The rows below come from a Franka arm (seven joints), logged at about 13 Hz.
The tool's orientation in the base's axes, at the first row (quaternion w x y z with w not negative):
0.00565 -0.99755 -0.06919 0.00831
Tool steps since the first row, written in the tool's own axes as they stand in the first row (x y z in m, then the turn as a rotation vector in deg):
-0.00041 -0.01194 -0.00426 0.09 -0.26 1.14
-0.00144 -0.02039 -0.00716 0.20 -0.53 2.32
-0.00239 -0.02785 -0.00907 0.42 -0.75 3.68
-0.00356 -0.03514 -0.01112 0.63 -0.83 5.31
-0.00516 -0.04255 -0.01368 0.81 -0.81 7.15
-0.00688 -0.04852 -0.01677 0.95 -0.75 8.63
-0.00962 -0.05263 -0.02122 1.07 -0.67 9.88
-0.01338 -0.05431 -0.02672 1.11 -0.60 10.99
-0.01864 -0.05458 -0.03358 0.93 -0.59 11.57
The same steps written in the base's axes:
-0.00198 0.01173 0.00441 0.03 0.28 -1.14
-0.00411 0.01992 0.00743 0.08 0.58 -2.32
-0.00605 0.02716 0.00945 0.25 0.84 -3.68
-0.00818 0.03420 0.01161 0.42 0.96 -5.31
-0.01074 0.04129 0.01429 0.57 0.99 -7.15
-0.01322 0.04693 0.01748 0.69 0.96 -8.63
-0.01642 0.05058 0.02202 0.80 0.91 -9.89
-0.02028 0.05167 0.02760 0.83 0.86 -11.00
-0.02541 0.05114 0.03455 0.64 0.83 -11.58

